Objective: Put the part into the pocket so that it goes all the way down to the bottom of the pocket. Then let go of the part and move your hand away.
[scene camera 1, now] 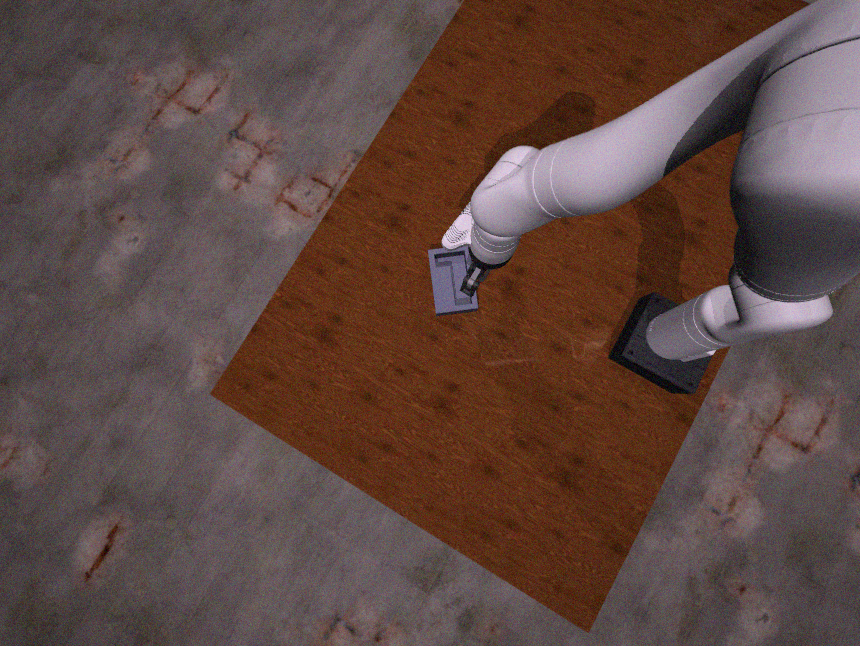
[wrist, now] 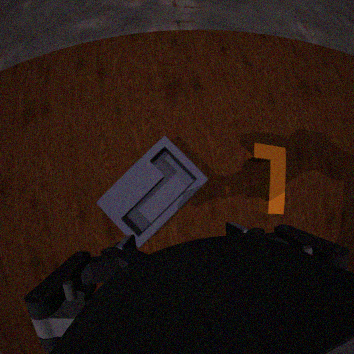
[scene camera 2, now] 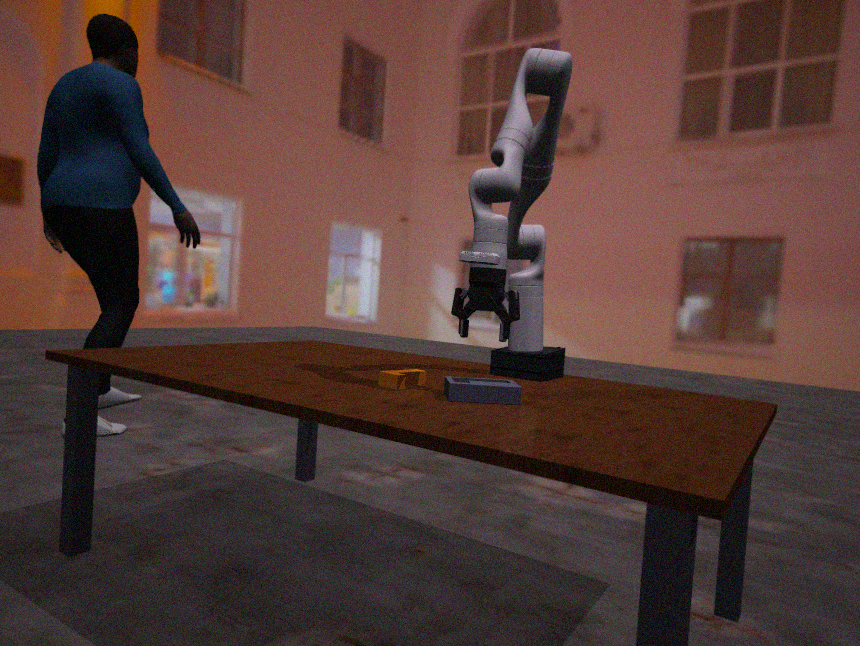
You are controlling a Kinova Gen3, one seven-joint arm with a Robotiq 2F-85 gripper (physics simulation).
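Seen in the pictures: gripper, fingertip midpoint: [wrist: 181, 239] [scene camera 2: 482, 339]; arm's base, origin of the base link: [scene camera 1: 670, 336] [scene camera 2: 525, 349].
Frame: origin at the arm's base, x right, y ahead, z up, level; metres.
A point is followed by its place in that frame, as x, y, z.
Note:
The part, an orange L-shaped block [scene camera 2: 401, 379] @[0.029, 0.478, -0.051] [wrist: 278, 175] @[0.070, 0.434, -0.041], lies on the table apart from the pocket block; in scene camera 1 it does not show, and the arm covers that area. The grey-blue block [scene camera 1: 443, 288] @[-0.161, 0.428, -0.036] [scene camera 2: 484, 394] @[-0.161, 0.458, -0.054] [wrist: 127, 187] @[-0.165, 0.430, -0.036] lies flat on the table. Its L-shaped pocket [wrist: 161, 199] @[-0.120, 0.409, -0.066] is empty. My gripper [scene camera 1: 468, 286] [scene camera 2: 483, 336] @[-0.099, 0.377, 0.043] [wrist: 181, 239] @[-0.099, 0.377, 0.043] is open with nothing between its fingers. It hangs above the table, clear of both objects. In the wrist view the part is at the right and the pocket block at the left.
The wooden table [scene camera 1: 389, 389] @[-0.400, 0.405, -0.071] [scene camera 2: 611, 431] @[-0.418, 0.483, -0.071] [wrist: 65, 125] @[-0.290, 0.548, -0.072] carries both objects. The arm's black base [scene camera 1: 636, 340] @[-0.043, 0.050, -0.002] [scene camera 2: 526, 364] @[-0.039, 0.062, -0.033] stands near the table's edge. A person in a blue top [scene camera 2: 93, 139] stands beyond the table at the left in scene camera 2.

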